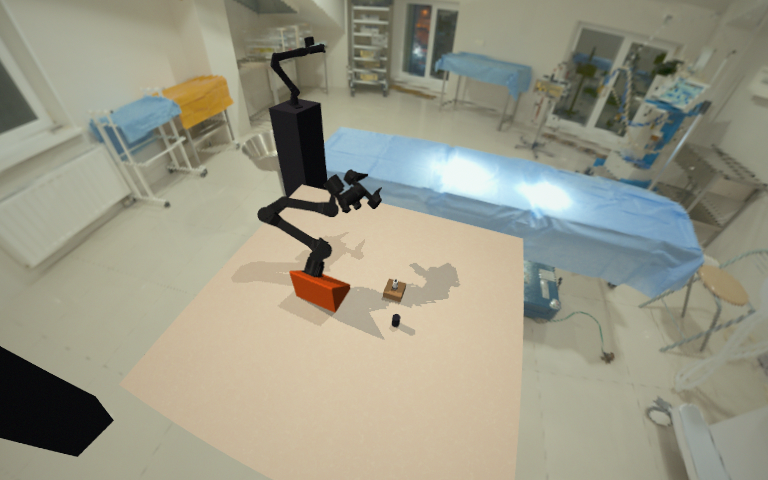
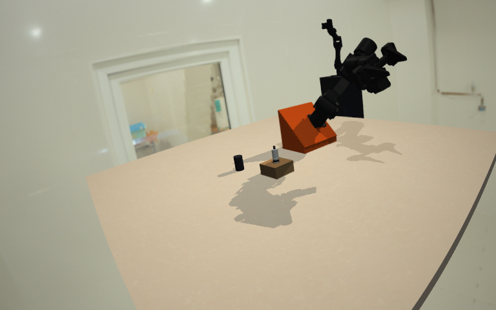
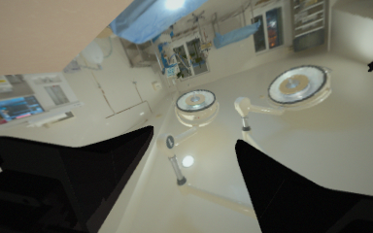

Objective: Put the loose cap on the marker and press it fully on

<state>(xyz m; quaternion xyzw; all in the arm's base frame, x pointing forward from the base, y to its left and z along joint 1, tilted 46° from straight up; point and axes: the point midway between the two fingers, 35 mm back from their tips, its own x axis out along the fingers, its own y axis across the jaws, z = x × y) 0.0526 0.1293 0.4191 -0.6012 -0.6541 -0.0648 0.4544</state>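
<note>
My gripper tip is now 410 mm to the left of the black cap, 330 mm short of it and 270 mm above it. The rest, counted from my gripper tip: brown holder block 280 mm to the right, 280 mm below, 260 mm ahead.
</note>
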